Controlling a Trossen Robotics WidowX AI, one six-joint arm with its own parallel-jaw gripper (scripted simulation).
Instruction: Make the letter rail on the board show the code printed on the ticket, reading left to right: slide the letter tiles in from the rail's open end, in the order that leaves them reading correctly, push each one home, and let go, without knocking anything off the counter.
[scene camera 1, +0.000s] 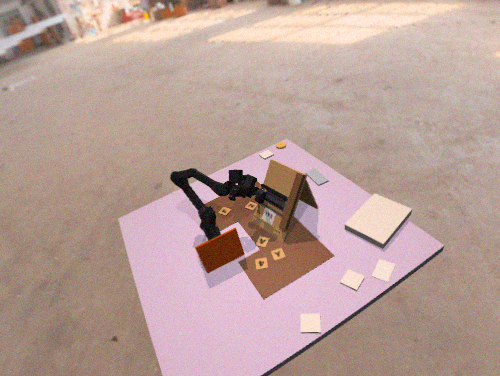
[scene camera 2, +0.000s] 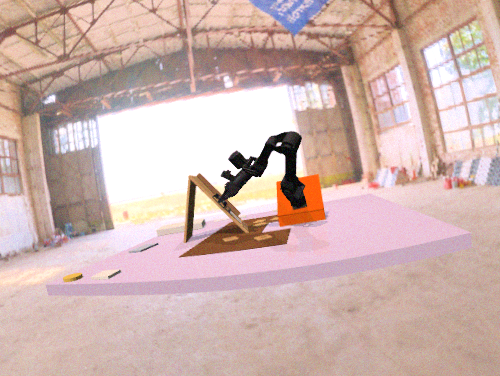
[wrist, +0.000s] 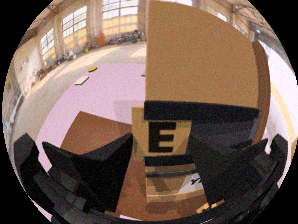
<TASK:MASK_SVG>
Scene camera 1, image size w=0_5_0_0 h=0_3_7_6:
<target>cream slab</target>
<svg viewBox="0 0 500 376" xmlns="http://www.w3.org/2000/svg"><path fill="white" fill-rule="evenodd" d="M373 194L345 223L345 229L383 249L411 215L412 209Z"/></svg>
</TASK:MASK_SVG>
